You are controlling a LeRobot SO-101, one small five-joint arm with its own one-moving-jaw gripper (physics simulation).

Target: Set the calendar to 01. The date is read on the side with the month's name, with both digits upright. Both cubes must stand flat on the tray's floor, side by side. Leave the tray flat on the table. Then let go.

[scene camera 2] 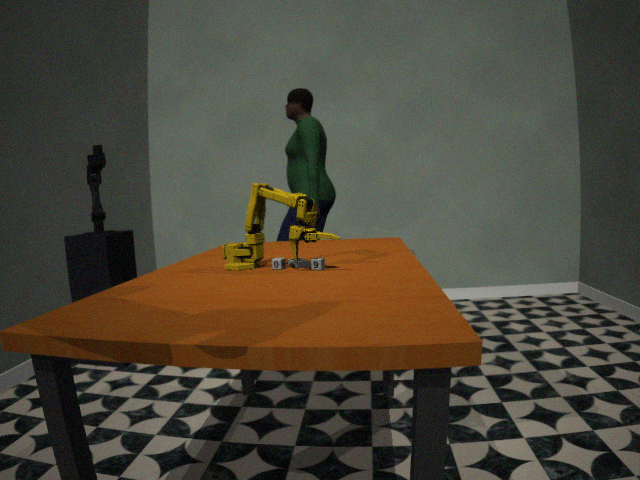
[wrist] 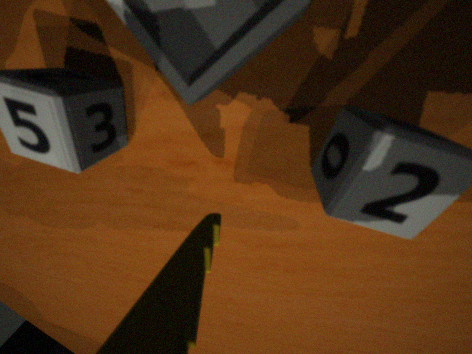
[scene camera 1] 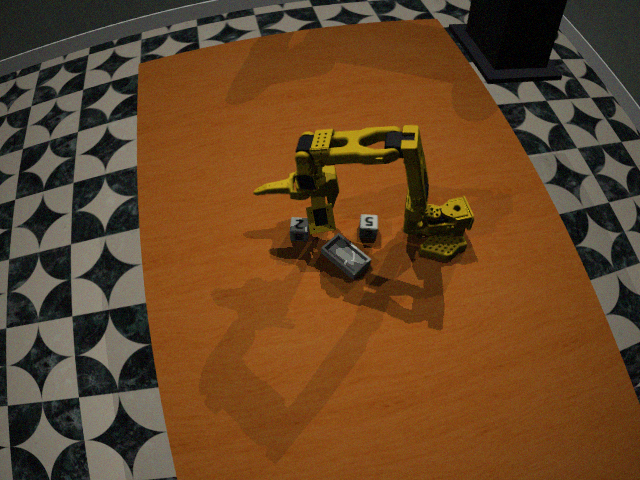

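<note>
One white cube stands on the table with 2 on top; it shows 9 in scene camera 2 and 0 on a side in the wrist view. The other cube has 5 on top, 0 facing scene camera 2 and 3 on a side. The grey tray lies on the table, turned at an angle, with no cube inside. Its month name is not readable. My gripper is fully open and empty, its fixed jaw pointing down between the cubes beside the tray.
The yellow arm's base stands on the wooden table, beyond the cube with 5 on top. Dark arm shadows cross the tray and table. A person in green stands behind the table. A dark pedestal stands off the table.
</note>
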